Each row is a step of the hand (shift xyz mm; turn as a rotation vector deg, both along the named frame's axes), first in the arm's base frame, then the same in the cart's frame.
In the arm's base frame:
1: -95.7 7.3 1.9 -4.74 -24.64 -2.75
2: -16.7 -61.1 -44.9 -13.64 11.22 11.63
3: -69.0 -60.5 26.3 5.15 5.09 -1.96
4: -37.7 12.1 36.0 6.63 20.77 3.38
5: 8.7 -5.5 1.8 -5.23 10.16 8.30
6: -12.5 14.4 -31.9 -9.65 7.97 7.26
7: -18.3 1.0 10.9 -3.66 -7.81 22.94
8: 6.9 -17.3 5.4 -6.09 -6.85 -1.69
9: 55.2 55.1 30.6 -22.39 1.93 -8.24
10: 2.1 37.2 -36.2 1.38 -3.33 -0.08
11: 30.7 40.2 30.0 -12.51 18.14 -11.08
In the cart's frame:
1: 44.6 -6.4 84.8 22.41 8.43 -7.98
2: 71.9 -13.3 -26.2 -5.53 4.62 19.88
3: 73.7 47.3 38.1 -5.94 -3.78 -2.58
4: -2.2 24.7 47.4 -20.68 -6.02 4.80
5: -1.0 4.5 -9.4 -7.99 2.55 11.36
6: 7.0 -35.5 8.3 -3.59 2.39 13.81
7: 5.0 8.3 19.0 -0.29 23.78 5.92
8: 7.7 13.0 -12.2 9.10 1.28 1.56
9: -82.6 5.2 -13.1 13.37 -9.34 17.52
10: -16.7 -48.9 5.1 1.85 1.50 -2.71
11: -57.9 10.1 0.7 -3.30 -18.68 15.76

